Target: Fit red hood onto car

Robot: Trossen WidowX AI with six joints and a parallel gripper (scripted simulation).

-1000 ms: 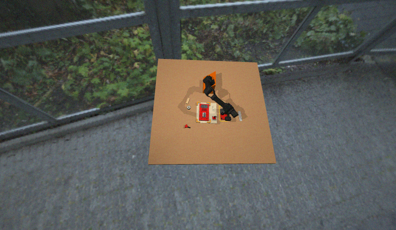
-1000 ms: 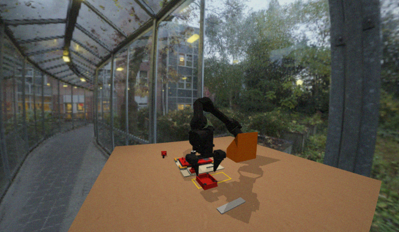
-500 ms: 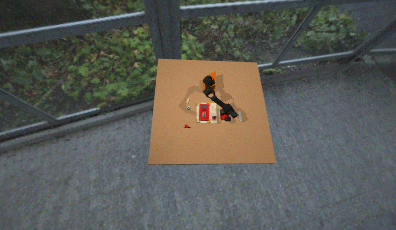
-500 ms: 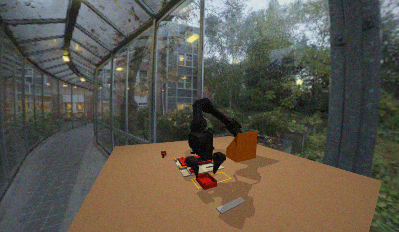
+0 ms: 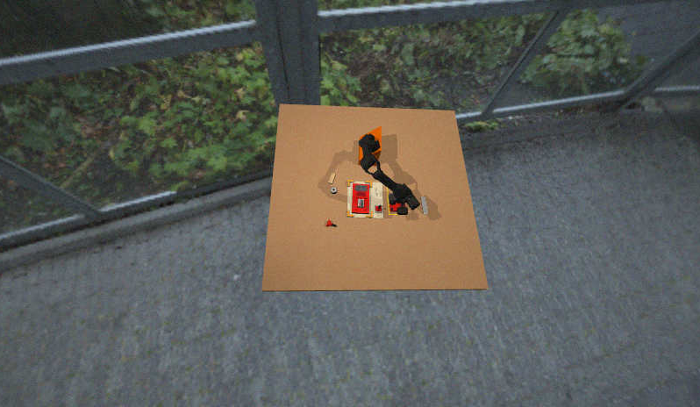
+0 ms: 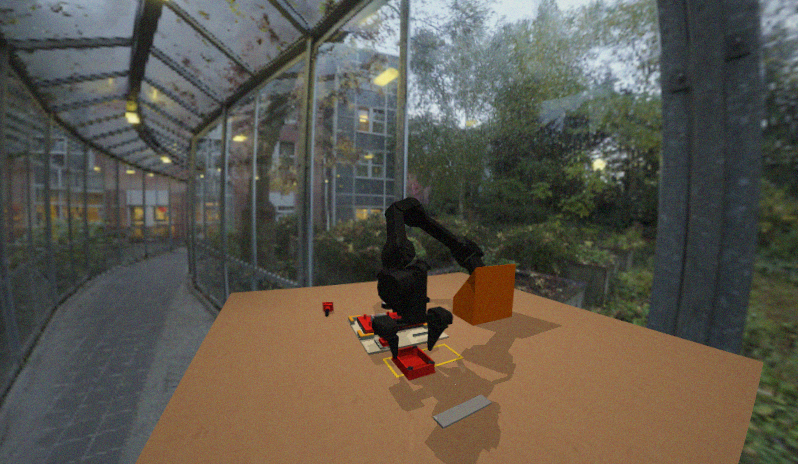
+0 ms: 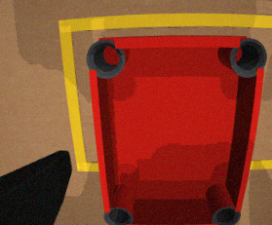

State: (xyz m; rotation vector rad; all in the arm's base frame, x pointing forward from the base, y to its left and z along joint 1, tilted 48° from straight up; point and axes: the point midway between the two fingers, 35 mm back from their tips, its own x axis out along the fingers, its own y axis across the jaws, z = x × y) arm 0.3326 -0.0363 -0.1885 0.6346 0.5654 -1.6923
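Right now my gripper tip is 2 cm above the red hood. The rest, counted from my gripper tip: grey engine block: 3 cm behind, 23 cm to the right, 1 cm below; then jig: 6 cm behind, 21 cm to the right, 2 cm below; then grey bar: 1 cm ahead, 18 cm to the left, 3 cm below.
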